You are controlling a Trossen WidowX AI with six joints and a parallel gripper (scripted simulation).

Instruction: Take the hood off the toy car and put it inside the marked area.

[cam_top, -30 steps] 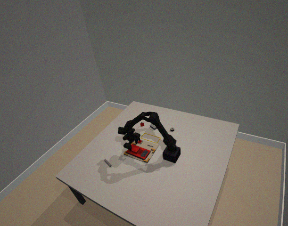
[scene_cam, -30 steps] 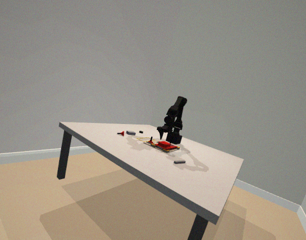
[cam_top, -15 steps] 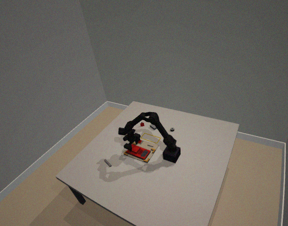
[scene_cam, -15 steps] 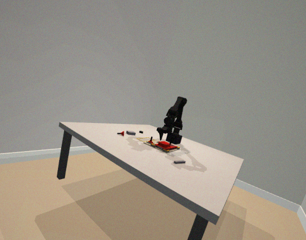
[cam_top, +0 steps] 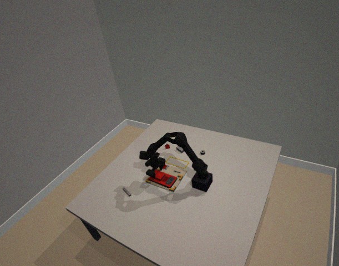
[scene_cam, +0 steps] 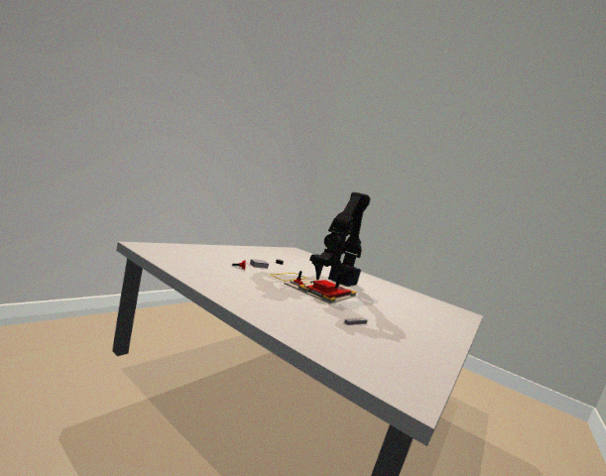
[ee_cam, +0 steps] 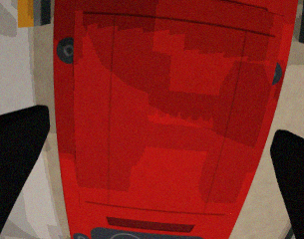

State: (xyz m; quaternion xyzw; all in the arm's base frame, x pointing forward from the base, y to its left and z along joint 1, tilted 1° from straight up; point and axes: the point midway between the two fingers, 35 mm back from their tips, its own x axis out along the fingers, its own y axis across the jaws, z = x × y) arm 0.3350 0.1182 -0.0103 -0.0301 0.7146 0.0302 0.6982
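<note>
My gripper tip is now 10 mm above the hood. Also, from my gripper tip: grey bar 130 mm ahead, 240 mm to the left, 40 mm below.
</note>
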